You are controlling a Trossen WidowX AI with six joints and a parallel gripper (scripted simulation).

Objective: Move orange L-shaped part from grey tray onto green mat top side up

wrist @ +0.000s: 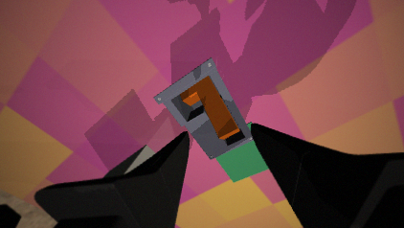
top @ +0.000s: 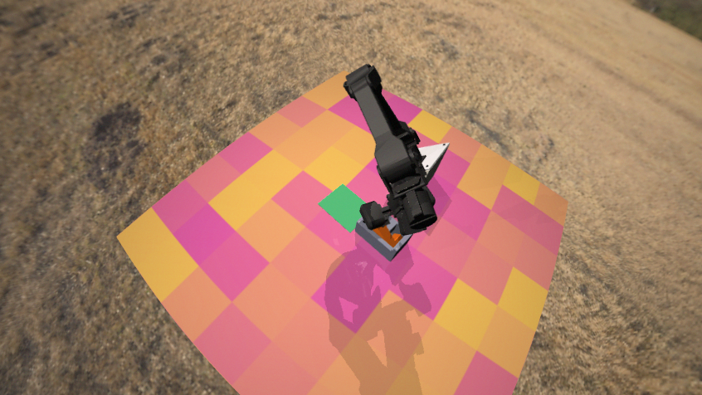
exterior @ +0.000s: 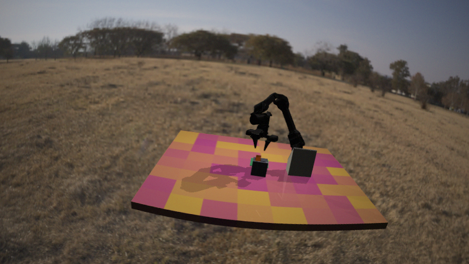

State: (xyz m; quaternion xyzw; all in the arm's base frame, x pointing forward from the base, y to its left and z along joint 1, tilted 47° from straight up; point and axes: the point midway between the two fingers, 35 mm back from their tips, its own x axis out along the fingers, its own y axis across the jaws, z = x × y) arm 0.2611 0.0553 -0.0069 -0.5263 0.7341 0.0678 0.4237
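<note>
Now: gripper tip 1 cm past the orange L-shaped part, 1 cm to the right of it and 10 cm above it. Round my gripper tip: green mat: 4 cm behind, 17 cm to the right, 16 cm below.
</note>
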